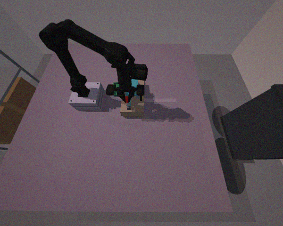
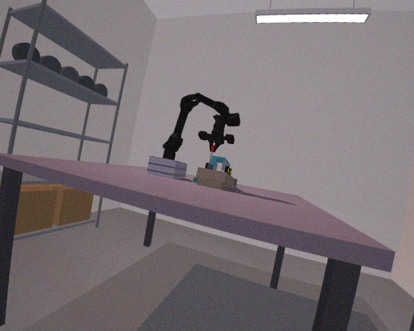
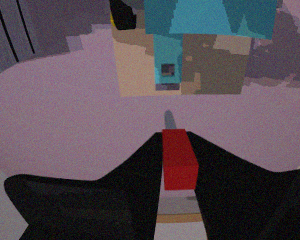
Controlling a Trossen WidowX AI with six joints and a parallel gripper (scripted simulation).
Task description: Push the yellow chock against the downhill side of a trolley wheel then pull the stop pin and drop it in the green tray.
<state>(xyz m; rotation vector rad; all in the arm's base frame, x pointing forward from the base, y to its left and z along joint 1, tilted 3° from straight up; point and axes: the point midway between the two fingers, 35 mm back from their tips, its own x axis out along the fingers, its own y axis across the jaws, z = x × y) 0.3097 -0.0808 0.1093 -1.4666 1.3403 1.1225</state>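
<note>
Right now my gripper tip is 20 cm to the right of the green tray, 18 cm above it and 12 cm past it. Also, from my gripper tip: tan ramp (13 cm below, 12 cm to the left, 1 cm ahead); then red-headed stop pin (right at my gripper tip); then blue trolley (12 cm to the left, 7 cm below, 1 cm ahead).
</note>
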